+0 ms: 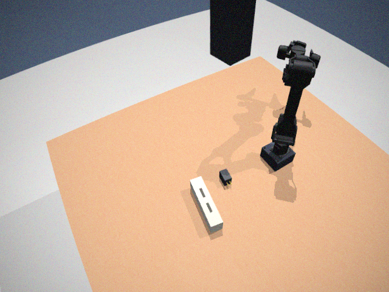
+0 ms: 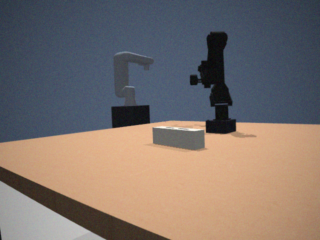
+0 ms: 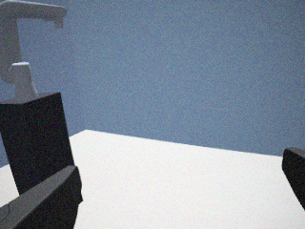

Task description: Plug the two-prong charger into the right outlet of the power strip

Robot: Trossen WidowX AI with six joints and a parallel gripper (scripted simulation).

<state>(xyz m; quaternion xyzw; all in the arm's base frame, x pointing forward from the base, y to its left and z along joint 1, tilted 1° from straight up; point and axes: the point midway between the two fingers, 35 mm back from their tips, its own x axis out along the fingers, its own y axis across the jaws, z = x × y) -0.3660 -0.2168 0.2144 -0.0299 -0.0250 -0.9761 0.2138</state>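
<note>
The two-prong charger lies 640 mm ahead of my gripper tip, 180 mm to the left of it and 250 mm below it.
</note>
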